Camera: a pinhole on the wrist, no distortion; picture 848 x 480 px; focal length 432.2 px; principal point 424.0 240.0 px. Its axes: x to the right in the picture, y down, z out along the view. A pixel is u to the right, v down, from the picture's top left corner.
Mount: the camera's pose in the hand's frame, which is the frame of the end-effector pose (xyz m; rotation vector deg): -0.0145 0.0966 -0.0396 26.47 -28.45 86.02
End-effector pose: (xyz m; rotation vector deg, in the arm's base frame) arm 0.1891 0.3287 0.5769 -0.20 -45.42 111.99
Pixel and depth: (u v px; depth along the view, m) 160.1 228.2 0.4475
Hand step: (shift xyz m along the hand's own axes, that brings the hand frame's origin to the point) -0.0159 -0.3845 0.1692
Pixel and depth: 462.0 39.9 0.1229
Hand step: 0.0393 0.0335 0.0680
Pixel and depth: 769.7 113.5 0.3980
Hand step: 0.0944 0.1254 0.4709
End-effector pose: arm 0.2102 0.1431 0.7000 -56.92 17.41 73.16
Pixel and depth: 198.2 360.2 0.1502
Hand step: -0.0607 -0.0531 0.0373
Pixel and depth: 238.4 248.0 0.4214
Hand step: -0.0345 -0.2936 0.2006
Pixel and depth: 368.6 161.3 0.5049
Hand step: 0.0641 -0.2487 0.3374
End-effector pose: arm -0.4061 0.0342 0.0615 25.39 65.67 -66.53
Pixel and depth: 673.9 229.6 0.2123
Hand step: -0.0138 0.0747 0.2047
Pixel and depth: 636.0 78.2 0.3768
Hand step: 0.1184 0.0279 0.3771
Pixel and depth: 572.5 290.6 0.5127
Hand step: -0.0861 -0.0531 0.4800
